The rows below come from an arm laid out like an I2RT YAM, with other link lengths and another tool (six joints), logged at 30 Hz.
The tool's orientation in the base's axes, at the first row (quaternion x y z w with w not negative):
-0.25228, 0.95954, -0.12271, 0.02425
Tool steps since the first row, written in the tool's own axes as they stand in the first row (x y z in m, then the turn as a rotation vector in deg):
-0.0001, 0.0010, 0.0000, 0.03, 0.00, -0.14
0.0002, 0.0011, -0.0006, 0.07, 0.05, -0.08
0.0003, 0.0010, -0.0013, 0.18, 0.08, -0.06
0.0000, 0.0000, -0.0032, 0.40, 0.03, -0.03
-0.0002, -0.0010, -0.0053, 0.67, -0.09, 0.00
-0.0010, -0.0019, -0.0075, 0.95, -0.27, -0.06
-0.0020, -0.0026, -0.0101, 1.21, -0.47, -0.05
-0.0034, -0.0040, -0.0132, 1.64, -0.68, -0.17
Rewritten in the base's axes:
-0.0004, 0.0009, -0.0002, -0.04, 0.02, 0.14
-0.0008, 0.0010, 0.0003, -0.09, 0.03, 0.07
-0.0009, 0.0010, 0.0010, -0.20, -0.01, 0.04
-0.0003, 0.0007, 0.0031, -0.37, -0.16, 0.03
0.0001, 0.0004, 0.0054, -0.54, -0.40, 0.03
0.0010, 0.0006, 0.0077, -0.71, -0.68, 0.14
0.0019, 0.0010, 0.0104, -0.84, -0.98, 0.18
0.0034, 0.0012, 0.0137, -1.12, -1.34, 0.36

